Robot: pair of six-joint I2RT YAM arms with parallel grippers.
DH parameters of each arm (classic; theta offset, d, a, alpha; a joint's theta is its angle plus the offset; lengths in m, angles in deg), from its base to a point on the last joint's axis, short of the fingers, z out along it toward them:
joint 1: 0 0.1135 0.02 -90
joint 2: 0 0 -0.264 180
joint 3: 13.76 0 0.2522 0
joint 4: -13.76 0 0.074 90
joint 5: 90 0 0 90
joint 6: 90 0.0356 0 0
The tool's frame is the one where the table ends.
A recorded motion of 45 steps. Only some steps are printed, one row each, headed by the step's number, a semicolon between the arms.
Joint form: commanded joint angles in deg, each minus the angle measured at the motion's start. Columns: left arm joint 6, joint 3, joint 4, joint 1, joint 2, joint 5; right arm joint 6, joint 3, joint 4, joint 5, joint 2, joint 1.
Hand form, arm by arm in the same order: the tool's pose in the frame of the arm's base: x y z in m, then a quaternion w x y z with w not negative. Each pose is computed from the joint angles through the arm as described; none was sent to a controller.
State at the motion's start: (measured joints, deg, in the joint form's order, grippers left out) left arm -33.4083 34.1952 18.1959 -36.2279 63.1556 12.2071; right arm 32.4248 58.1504 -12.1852 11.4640 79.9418 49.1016
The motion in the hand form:
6: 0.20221 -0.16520 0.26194 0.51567 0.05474 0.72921 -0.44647; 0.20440 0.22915 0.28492 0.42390 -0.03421 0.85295 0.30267
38: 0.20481 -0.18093 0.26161 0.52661 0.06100 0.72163 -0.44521; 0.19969 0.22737 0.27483 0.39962 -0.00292 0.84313 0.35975
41: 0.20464 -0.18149 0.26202 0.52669 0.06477 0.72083 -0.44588; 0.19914 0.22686 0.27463 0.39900 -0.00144 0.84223 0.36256
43: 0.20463 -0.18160 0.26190 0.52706 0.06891 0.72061 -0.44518; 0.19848 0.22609 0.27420 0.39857 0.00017 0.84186 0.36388
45: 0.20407 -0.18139 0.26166 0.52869 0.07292 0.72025 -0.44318; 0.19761 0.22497 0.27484 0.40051 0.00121 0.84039 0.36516
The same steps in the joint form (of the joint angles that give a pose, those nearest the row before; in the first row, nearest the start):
6: -2.71 -1.37 11.51 -2.09 3.40 -5.36; 6.19 -2.90 6.25 -1.13 -2.91 0.36
38: -1.77 0.08 14.82 -4.69 6.95 -8.09; 12.46 -6.99 11.88 -4.86 -3.96 0.38
41: -1.50 0.17 14.85 -4.77 6.99 -7.83; 12.73 -7.25 12.16 -5.00 -4.15 0.38
43: -1.09 0.17 14.85 -4.75 7.02 -7.55; 12.96 -7.55 12.31 -5.02 -4.38 0.38
45: -0.55 0.04 14.85 -4.79 6.89 -7.48; 13.00 -7.82 12.49 -4.90 -4.78 0.38

